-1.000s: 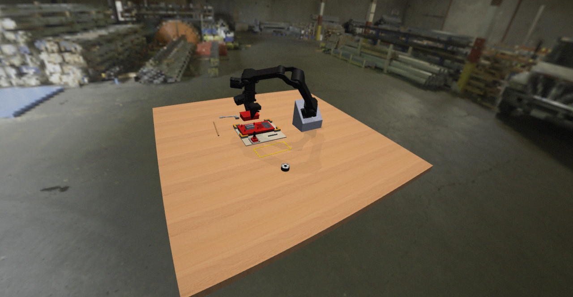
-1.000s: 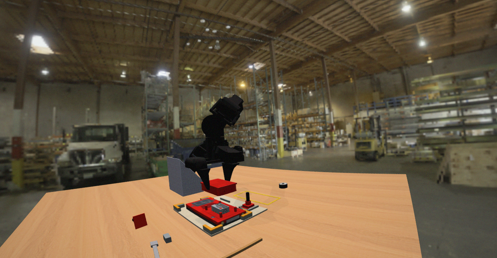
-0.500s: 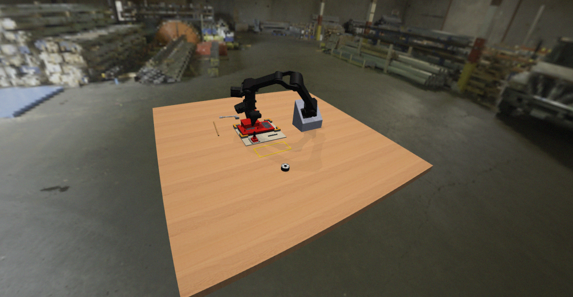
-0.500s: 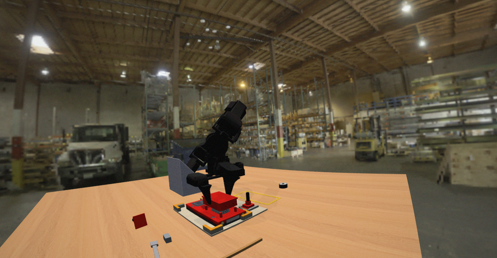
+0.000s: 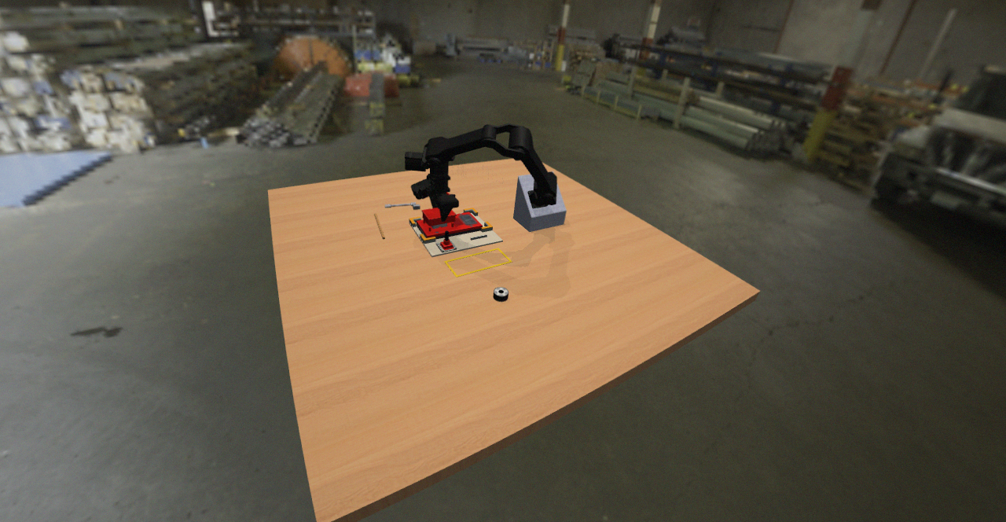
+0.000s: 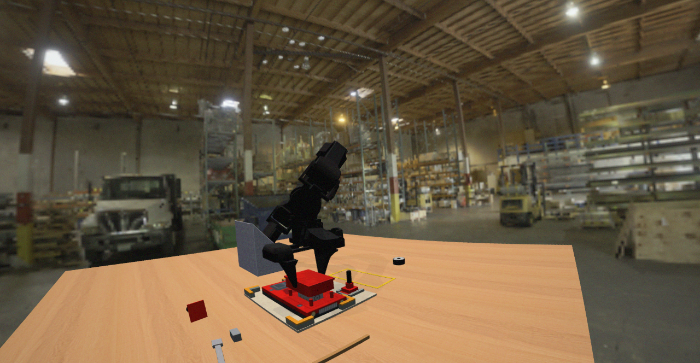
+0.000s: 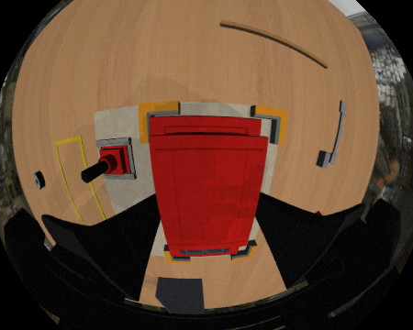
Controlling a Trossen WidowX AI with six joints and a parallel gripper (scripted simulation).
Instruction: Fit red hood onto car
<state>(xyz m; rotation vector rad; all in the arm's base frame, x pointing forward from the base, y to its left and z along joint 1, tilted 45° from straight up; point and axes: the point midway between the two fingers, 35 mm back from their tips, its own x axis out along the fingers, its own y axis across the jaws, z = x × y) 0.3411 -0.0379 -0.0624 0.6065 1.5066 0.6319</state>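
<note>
The red hood is 10 mm above my gripper tip. The rest, counted from my gripper tip: jig plate 50 mm below, 40 mm behind, 10 mm to the left; thin stick 180 mm ahead, 100 mm to the right, 50 mm below; engine block 30 mm below.
</note>
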